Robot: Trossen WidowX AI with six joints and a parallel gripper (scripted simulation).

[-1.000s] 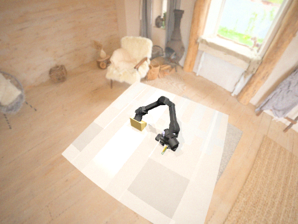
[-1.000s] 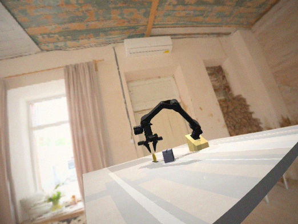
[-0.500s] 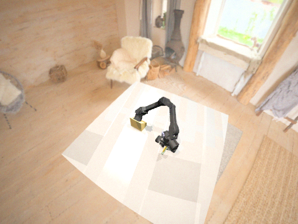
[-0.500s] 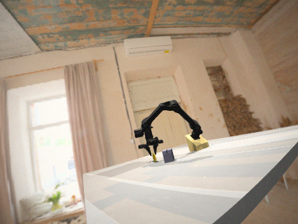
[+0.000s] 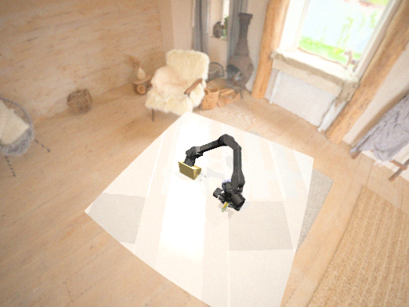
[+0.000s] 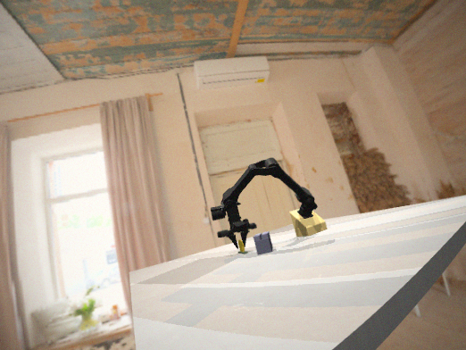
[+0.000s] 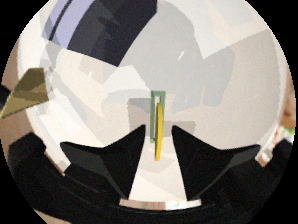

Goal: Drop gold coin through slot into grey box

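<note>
Right now my gripper tip is 1 cm below the gold coin.
</note>
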